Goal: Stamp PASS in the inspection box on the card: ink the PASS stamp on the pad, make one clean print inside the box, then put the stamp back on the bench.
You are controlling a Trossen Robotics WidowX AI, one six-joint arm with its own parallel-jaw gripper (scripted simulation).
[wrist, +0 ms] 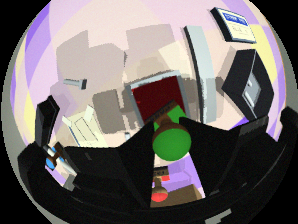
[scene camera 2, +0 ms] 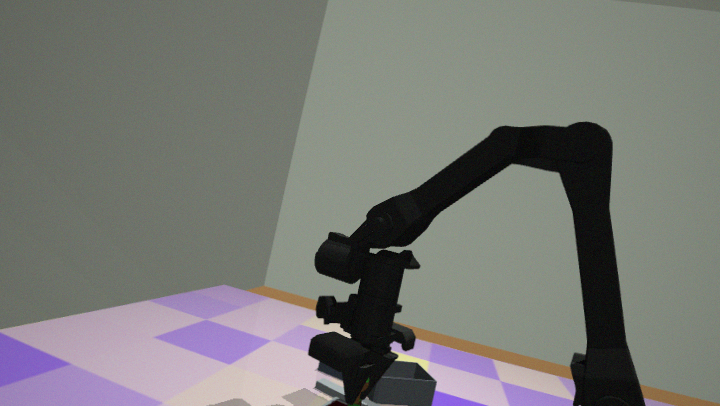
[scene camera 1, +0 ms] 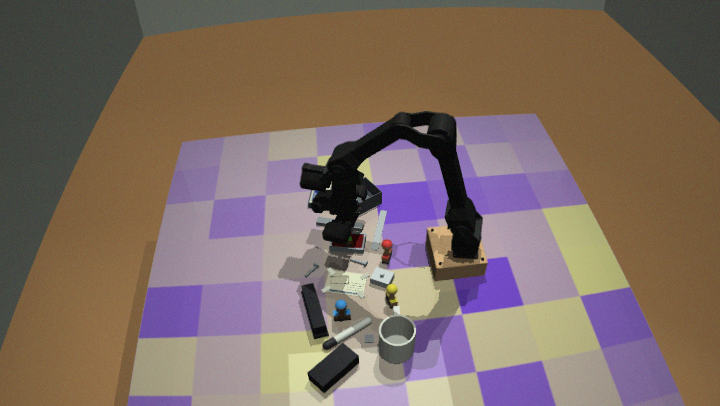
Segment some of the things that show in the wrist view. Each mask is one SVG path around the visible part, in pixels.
My gripper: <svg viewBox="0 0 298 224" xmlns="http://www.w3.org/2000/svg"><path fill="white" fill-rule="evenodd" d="M298 113L290 107L282 109L279 117L282 131L279 133L278 143L277 140L271 139L273 136L266 133L269 116L262 116L259 119L257 117L249 123L246 121L229 131L198 123L185 116L178 117L180 124L189 131L192 139L188 152L193 165L196 165L194 168L205 193L205 198L186 204L150 208L156 152L153 151L152 144L156 132L153 120L138 129L132 139L126 140L116 148L71 145L64 147L65 160L77 173L72 183L73 190L64 188L53 179L45 168L47 156L43 148L32 143L17 156L19 175L37 204L69 224L206 224L205 220L229 208L231 213L221 218L218 224L249 224L265 208L286 175L297 143Z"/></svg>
A green-knobbed stamp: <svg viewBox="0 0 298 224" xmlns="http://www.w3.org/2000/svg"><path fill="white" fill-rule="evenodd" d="M172 99L160 111L157 111L150 117L146 117L145 124L150 120L154 121L154 131L156 132L154 132L152 144L153 151L156 152L157 157L160 157L162 160L177 161L188 153L192 139L190 139L189 131L186 131L184 125L181 125L180 120L178 120L180 116L186 117L186 113L182 112L176 101Z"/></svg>
